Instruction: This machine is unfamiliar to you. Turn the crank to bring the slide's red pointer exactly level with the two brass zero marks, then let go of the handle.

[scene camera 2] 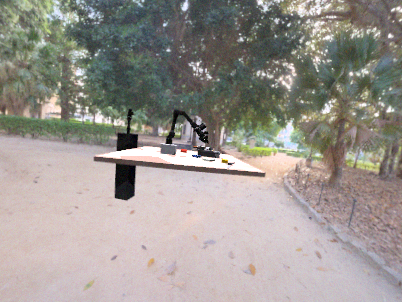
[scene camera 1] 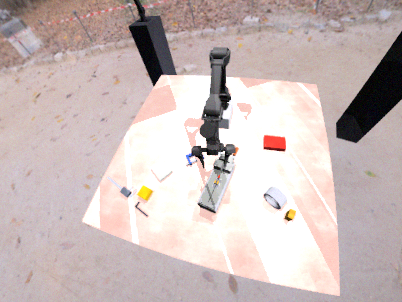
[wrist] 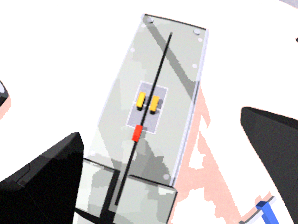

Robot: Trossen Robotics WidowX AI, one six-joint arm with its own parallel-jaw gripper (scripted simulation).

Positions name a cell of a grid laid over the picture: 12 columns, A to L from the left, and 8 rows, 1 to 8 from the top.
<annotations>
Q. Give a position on a slide machine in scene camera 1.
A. G6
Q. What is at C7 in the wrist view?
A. The gripper.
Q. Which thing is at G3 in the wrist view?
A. A slide machine.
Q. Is the gripper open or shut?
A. Open.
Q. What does the gripper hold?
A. Nothing.
</annotations>
